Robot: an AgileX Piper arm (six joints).
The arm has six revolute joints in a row. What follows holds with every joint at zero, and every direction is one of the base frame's. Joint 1 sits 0.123 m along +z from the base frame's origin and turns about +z. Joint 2 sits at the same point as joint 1 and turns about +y. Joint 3 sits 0.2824 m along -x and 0.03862 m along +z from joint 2 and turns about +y. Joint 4 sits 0.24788 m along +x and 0.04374 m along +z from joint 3 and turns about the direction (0.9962, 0, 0.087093). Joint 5 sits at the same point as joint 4 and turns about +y. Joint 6 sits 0.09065 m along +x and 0.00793 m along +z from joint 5 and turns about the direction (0.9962, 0, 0.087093). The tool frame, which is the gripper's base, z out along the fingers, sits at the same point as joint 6; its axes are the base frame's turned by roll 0, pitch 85.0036 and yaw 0 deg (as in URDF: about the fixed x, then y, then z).
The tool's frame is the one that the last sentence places.
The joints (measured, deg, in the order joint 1, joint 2, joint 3, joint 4, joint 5, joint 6), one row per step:
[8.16, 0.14, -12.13, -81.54, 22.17, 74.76]
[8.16, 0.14, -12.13, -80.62, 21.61, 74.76]
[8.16, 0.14, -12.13, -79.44, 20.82, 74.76]
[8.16, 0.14, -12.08, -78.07, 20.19, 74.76]
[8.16, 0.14, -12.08, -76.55, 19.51, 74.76]
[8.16, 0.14, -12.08, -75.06, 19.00, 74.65]
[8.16, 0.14, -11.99, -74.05, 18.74, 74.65]
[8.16, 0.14, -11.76, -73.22, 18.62, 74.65]
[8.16, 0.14, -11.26, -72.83, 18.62, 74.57]
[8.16, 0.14, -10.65, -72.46, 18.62, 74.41]
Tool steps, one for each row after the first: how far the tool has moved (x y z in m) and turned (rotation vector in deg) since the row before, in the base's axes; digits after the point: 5 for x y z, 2 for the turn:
[0.00030, 0.00095, -0.00030, 0.72, 0.02, 0.80]
[0.00038, 0.00134, -0.00031, 0.91, -0.01, 1.09]
[0.00044, 0.00114, -0.00071, 1.13, 0.09, 0.99]
[0.00035, 0.00123, -0.00044, 1.27, 0.03, 1.08]
[0.00028, 0.00098, -0.00047, 1.18, 0.08, 0.89]
[0.00034, 0.00057, -0.00084, 0.88, 0.15, 0.53]
[0.00056, 0.00037, -0.00160, 0.73, 0.30, 0.35]
[0.00098, 0.00020, -0.00297, 0.22, 0.56, 0.10]
[0.00114, 0.00022, -0.00359, 0.11, 0.68, 0.07]

